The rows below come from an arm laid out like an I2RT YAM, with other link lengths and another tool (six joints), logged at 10 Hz.
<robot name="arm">
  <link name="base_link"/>
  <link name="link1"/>
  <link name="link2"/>
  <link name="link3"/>
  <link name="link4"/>
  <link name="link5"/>
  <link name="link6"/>
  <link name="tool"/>
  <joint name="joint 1" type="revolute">
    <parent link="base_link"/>
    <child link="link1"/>
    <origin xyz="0 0 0.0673"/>
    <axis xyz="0 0 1"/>
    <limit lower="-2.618" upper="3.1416"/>
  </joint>
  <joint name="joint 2" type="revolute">
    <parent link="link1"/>
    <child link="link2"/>
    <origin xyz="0.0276 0.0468 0.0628" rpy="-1.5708 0 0"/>
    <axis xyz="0 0 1"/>
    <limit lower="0" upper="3.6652"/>
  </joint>
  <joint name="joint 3" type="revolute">
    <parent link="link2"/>
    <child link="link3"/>
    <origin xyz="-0.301 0 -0.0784" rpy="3.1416 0 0"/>
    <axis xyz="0 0 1"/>
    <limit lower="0" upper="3.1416"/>
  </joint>
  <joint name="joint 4" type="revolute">
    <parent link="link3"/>
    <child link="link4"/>
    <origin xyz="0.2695 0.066 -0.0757"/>
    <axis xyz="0 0 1"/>
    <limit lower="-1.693" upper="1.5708"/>
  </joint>
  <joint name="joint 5" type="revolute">
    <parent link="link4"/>
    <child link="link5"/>
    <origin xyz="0.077 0.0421 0.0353" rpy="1.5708 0 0"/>
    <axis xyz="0 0 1"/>
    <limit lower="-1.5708" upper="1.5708"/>
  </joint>
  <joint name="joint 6" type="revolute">
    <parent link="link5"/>
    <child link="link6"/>
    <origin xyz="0.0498 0 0.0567" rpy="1.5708 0 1.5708"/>
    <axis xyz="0 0 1"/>
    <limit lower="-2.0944" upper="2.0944"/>
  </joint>
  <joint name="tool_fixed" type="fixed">
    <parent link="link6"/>
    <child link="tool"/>
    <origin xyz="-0.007 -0.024 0.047" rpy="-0.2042 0 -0.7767"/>
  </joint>
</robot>
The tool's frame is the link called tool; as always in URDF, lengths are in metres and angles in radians.
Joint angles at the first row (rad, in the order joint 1, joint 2, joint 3, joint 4, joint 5, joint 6):
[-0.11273 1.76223 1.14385 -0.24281 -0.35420 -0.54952]
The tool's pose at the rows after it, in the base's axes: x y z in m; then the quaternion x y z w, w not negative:
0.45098 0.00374 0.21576 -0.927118 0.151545 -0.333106 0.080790
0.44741 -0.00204 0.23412 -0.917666 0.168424 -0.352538 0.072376
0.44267 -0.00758 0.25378 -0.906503 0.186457 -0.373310 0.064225
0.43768 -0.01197 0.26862 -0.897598 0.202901 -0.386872 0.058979
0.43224 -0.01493 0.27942 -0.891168 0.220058 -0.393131 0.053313
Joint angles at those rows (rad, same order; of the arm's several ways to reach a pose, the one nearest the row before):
[-0.11770 1.72523 1.14156 -0.24356 -0.32178 -0.53121]
[-0.12531 1.67908 1.14119 -0.24432 -0.29431 -0.50755]
[-0.13218 1.62984 1.14117 -0.24510 -0.26455 -0.48161]
[-0.13792 1.59093 1.14119 -0.25084 -0.24129 -0.45721]
[-0.13982 1.55853 1.14120 -0.26571 -0.21497 -0.43088]

